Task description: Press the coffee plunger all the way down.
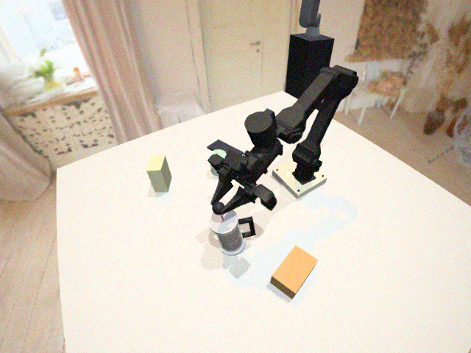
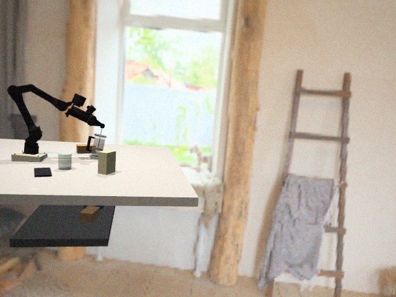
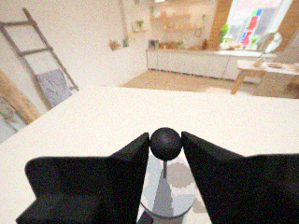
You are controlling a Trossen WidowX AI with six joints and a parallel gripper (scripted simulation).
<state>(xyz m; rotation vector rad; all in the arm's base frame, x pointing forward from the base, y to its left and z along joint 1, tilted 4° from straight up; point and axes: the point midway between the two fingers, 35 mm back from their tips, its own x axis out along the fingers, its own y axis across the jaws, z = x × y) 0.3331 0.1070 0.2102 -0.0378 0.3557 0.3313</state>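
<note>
My gripper tip is 4 cm past the glass coffee press and 10 cm above it. From my gripper tip the other things lie so: pale yellow-green block (10 cm ahead, 35 cm to the right, 15 cm below).
</note>
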